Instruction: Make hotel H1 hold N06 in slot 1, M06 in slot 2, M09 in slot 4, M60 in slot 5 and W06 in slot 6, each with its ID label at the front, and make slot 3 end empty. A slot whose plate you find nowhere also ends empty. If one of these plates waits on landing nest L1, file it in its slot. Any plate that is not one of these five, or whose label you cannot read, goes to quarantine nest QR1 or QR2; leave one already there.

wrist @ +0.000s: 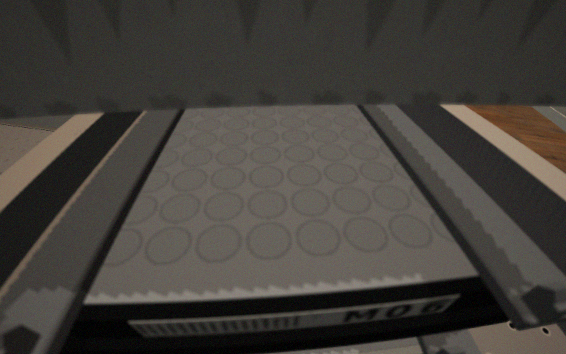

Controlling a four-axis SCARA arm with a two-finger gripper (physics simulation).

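Plate M06 (270,205), a pale plate with rows of round well outlines, lies level between my fingers in the wrist view. Its label (295,320), with a barcode and "M06", shows along its near edge. My gripper (274,100) is shut on the plate, with dark, beige-edged fingers at both sides. The plate is in shadow inside the hotel, between a left rail (117,170) and a right rail (450,195) that overlap its side edges in view. The slot number does not show. The plate's far end is hidden.
A broad dark grey surface (280,65) fills the top of the view and hides what is behind it. Another rail end (447,342) shows below the plate at the bottom right. Brown wooden floor (520,132) shows at the right.
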